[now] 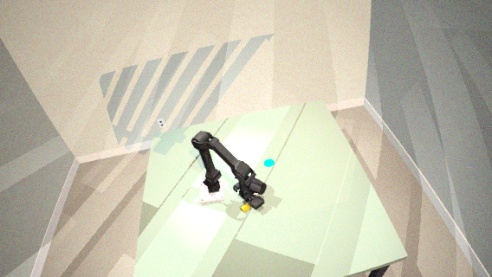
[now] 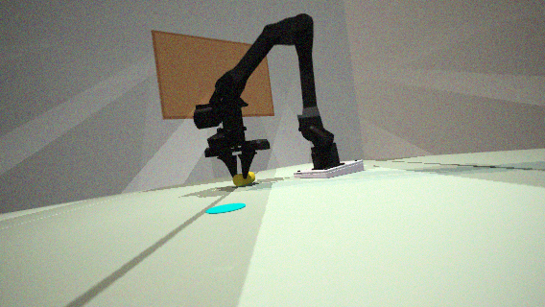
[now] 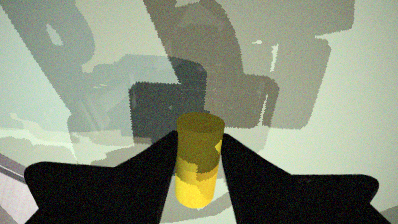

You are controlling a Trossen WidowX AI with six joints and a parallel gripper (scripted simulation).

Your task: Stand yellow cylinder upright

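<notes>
My gripper tip is now 15 cm short of the cyan circle, 28 cm to the right of it and 2 cm above it. The rest, counted from my gripper tip: yellow tall cylinder 2 cm behind, 1 cm to the right.
</notes>
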